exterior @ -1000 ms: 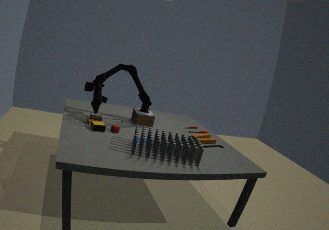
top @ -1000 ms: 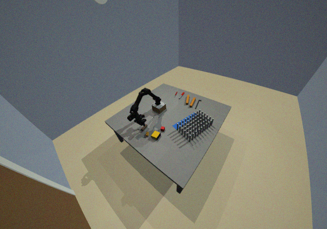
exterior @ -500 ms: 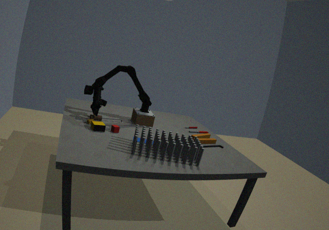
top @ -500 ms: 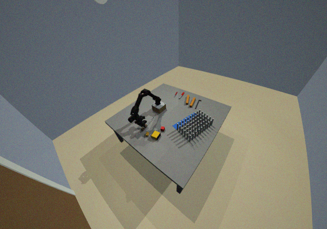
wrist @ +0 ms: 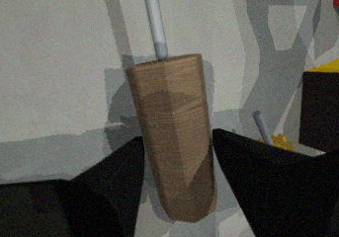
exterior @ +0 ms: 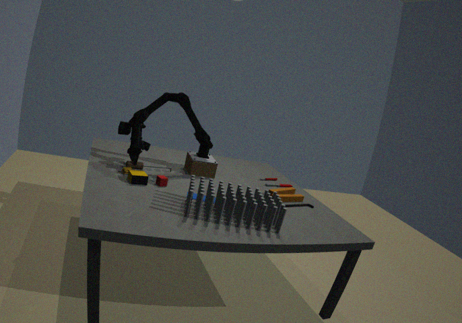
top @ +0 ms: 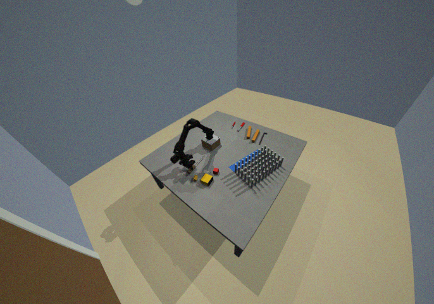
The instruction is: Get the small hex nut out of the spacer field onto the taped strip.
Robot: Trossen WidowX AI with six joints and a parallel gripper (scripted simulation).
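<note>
My gripper tip is now 100 mm to the right of the metal-shafted tool and 30 mm past it. The rest, counted from my gripper tip: red cube 190 mm ahead, 130 mm to the left; then yellow-handled tool 100 mm ahead, 30 mm to the right; then yellow block 200 mm ahead, 10 mm to the left.
</note>
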